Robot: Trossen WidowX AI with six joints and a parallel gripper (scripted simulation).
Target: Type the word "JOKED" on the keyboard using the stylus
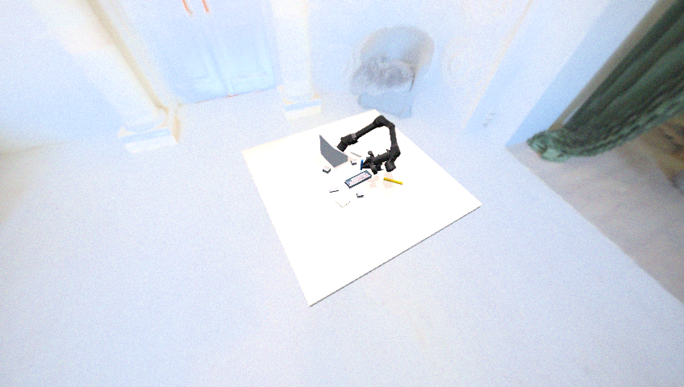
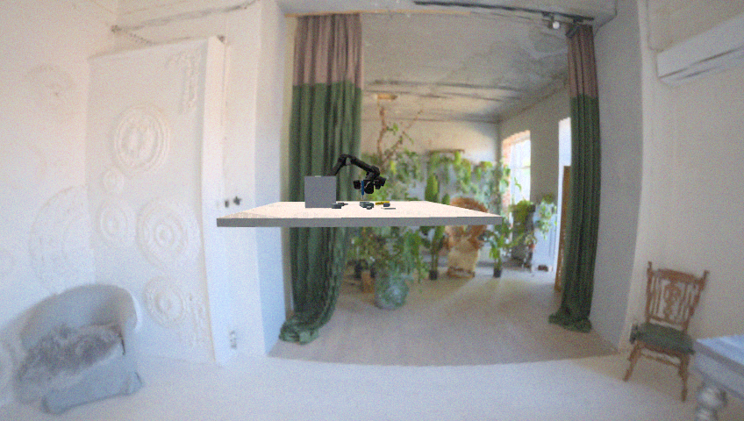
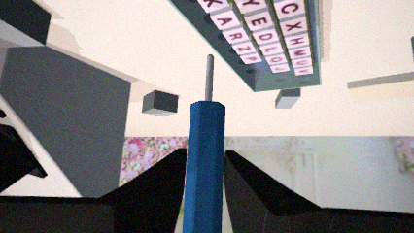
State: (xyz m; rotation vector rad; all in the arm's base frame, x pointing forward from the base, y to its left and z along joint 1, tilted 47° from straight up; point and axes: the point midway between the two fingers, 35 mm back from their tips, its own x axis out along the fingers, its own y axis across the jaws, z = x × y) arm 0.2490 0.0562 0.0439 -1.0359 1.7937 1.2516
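My gripper tip is now 3 cm short of the J key, 10 cm to the left of it and 9 cm above it. From my gripper tip the other things lie so: blue stylus (1 cm below); yellow stick (15 cm ahead, 19 cm to the left, 9 cm below); beige pad (14 cm ahead, 22 cm to the right, 10 cm below).
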